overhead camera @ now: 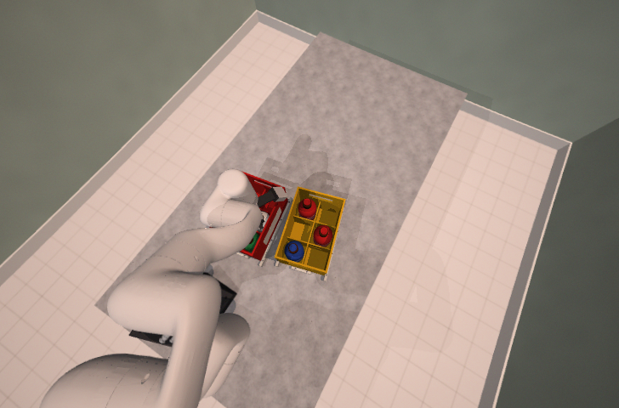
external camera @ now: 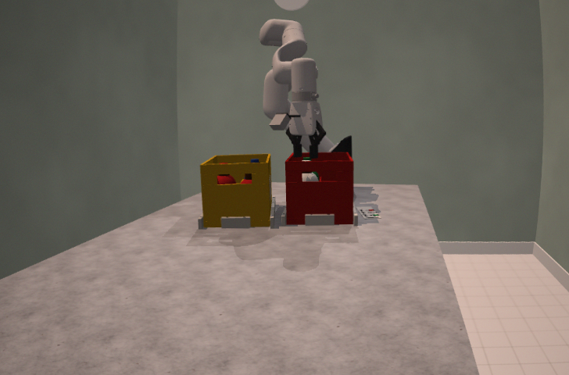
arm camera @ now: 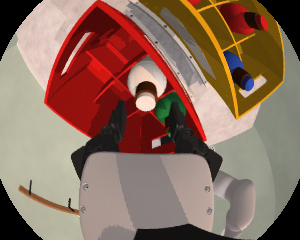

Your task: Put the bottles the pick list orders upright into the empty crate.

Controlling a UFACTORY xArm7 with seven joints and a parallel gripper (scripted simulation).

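Right now my hand is 9 cm short of the yellow crate, 18 cm to the left of it and 10 cm above it. The rest, counted from my hand: green-labelled bottle (8 cm behind, 2 cm to the right, 10 cm below); red crate (1 cm behind, 4 cm to the left, 10 cm below); white bottle (10 cm below).
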